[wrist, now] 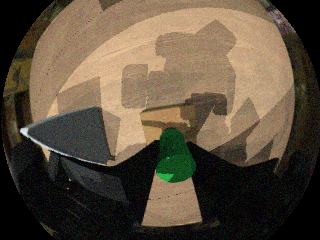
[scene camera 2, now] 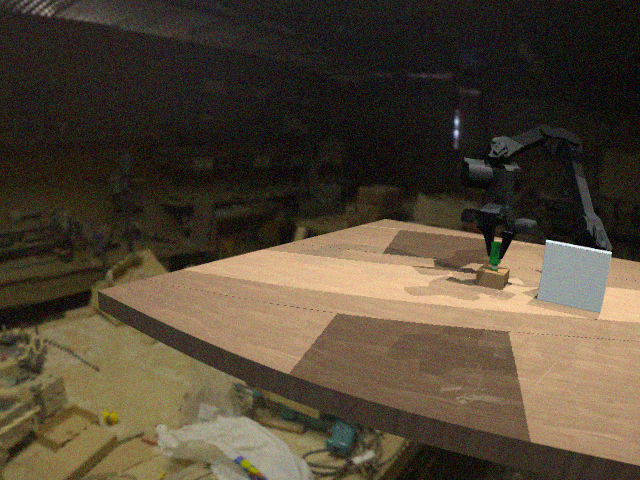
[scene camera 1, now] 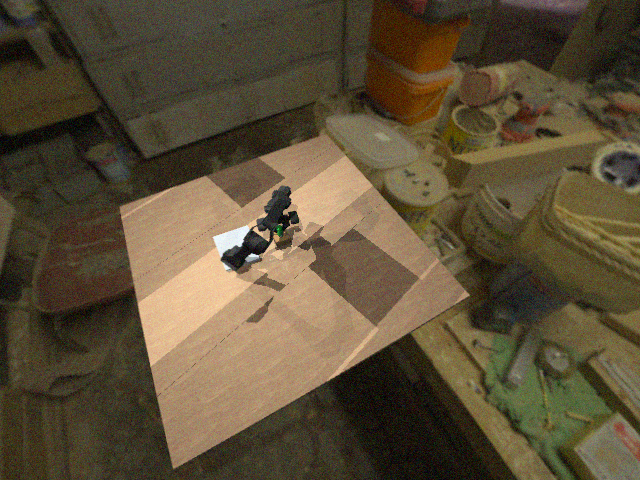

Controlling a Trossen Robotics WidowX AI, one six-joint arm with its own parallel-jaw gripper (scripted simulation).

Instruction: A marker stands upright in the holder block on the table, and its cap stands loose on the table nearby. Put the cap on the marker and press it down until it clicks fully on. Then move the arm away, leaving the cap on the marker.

Observation:
My gripper (scene camera 2: 495, 257) carries a green cap (wrist: 175, 163).
My gripper shows as well in the wrist view (wrist: 172, 144).

